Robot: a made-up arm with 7 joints.
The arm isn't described. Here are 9 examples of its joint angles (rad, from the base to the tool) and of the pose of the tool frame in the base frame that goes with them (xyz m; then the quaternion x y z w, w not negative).
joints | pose
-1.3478 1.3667 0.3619 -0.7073 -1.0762 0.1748 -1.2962 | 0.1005 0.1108 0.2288 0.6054 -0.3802 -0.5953 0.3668
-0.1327 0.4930 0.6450 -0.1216 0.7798 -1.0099 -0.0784 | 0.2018 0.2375 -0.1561 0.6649 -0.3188 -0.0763 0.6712
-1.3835 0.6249 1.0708 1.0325 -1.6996 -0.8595 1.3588 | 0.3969 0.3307 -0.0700 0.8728 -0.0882 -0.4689 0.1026
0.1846 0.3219 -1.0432 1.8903 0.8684 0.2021 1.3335 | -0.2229 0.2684 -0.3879 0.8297 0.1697 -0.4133 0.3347
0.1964 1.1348 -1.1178 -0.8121 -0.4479 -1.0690 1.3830 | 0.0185 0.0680 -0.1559 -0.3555 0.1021 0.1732 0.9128
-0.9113 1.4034 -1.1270 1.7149 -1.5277 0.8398 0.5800 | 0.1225 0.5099 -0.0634 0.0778 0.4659 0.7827 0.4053
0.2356 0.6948 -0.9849 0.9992 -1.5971 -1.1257 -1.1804 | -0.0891 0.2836 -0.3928 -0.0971 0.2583 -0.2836 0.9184
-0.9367 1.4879 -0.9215 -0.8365 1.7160 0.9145 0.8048 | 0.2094 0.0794 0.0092 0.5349 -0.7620 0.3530 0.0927
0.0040 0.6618 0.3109 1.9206 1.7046 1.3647 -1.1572 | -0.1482 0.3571 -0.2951 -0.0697 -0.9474 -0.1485 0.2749
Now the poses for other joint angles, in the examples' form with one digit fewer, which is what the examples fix.
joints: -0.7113 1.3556 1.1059 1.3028 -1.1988 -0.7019 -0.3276
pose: 0.106 0.527 0.005 -0.135 -0.604 0.501 0.605
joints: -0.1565 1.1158 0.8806 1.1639 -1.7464 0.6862 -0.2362
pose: 0.104 0.496 -0.165 -0.593 -0.071 0.285 0.750
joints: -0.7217 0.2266 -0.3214 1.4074 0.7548 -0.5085 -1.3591
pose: 0.288 0.074 -0.421 0.239 0.445 -0.780 0.370
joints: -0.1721 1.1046 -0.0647 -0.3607 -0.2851 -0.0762 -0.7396
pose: 0.258 0.186 -0.110 0.387 0.018 -0.504 0.772
